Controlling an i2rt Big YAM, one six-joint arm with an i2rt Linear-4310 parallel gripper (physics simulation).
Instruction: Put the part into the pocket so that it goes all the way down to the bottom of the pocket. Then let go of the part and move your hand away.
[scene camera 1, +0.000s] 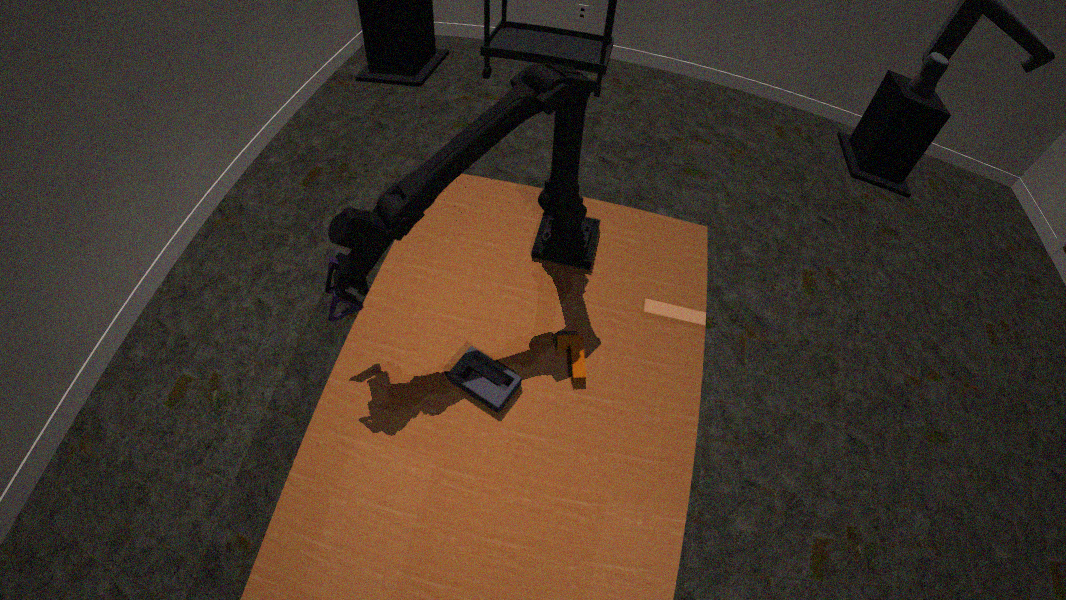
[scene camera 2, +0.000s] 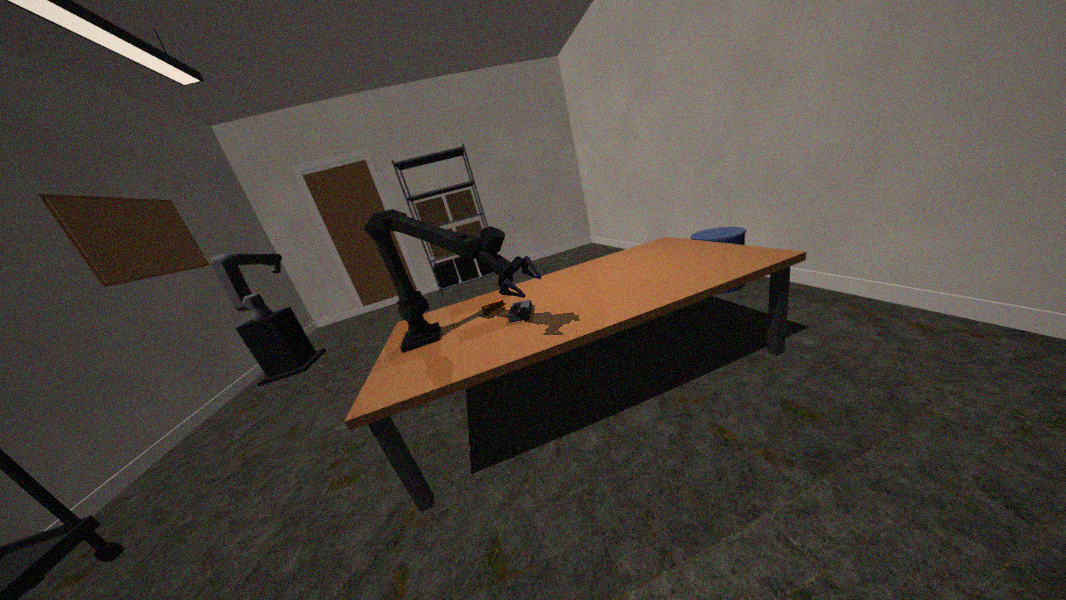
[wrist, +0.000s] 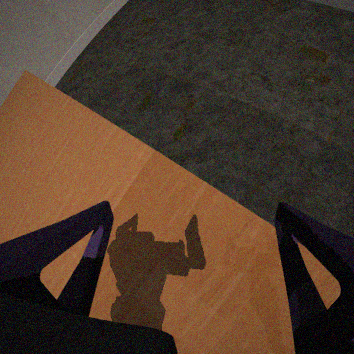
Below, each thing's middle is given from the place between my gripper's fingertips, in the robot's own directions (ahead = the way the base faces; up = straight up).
I see the blue-grey pocket block (scene camera 1: 486, 380) 330 mm to the left of my hand, 190 mm below it and 30 mm behind it. Round my hand: orange block (scene camera 1: 574, 343) (510 mm to the left, 190 mm below, 140 mm behind).
